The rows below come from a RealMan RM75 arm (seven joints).
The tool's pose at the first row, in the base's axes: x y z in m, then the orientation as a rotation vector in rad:
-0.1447 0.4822 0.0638 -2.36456 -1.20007 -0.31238
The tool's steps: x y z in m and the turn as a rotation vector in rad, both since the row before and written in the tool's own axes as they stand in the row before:
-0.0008 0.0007 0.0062 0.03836 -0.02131 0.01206
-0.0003 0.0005 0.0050 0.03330 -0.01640 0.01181
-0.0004 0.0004 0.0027 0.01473 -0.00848 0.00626
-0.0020 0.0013 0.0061 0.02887 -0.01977 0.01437
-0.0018 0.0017 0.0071 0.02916 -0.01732 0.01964
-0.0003 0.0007 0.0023 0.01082 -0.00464 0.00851
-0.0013 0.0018 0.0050 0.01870 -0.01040 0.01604
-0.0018 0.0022 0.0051 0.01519 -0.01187 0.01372
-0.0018 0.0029 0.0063 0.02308 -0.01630 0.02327
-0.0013 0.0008 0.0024 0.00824 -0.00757 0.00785
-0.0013 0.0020 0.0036 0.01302 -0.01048 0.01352
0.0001 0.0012 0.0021 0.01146 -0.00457 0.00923
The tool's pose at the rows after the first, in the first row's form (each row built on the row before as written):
-0.1447 0.4844 0.0579 -2.34690 -1.19056 -0.25854
-0.1447 0.4865 0.0533 -2.33084 -1.17941 -0.21421
-0.1449 0.4874 0.0507 -2.32456 -1.17376 -0.19298
-0.1457 0.4885 0.0443 -2.31409 -1.16155 -0.14728
-0.1465 0.4900 0.0370 -2.30483 -1.14168 -0.10263
-0.1466 0.4906 0.0347 -2.30136 -1.13196 -0.08774
-0.1470 0.4914 0.0293 -2.29656 -1.11476 -0.05891
-0.1476 0.4917 0.0235 -2.29370 -1.10165 -0.03144
-0.1481 0.4923 0.0164 -2.28973 -1.07793 0.00905
-0.1490 0.4922 0.0137 -2.28831 -1.07084 0.02526
-0.1494 0.4922 0.0094 -2.28617 -1.05755 0.04956
-0.1491 0.4928 0.0071 -2.28177 -1.04649 0.06445

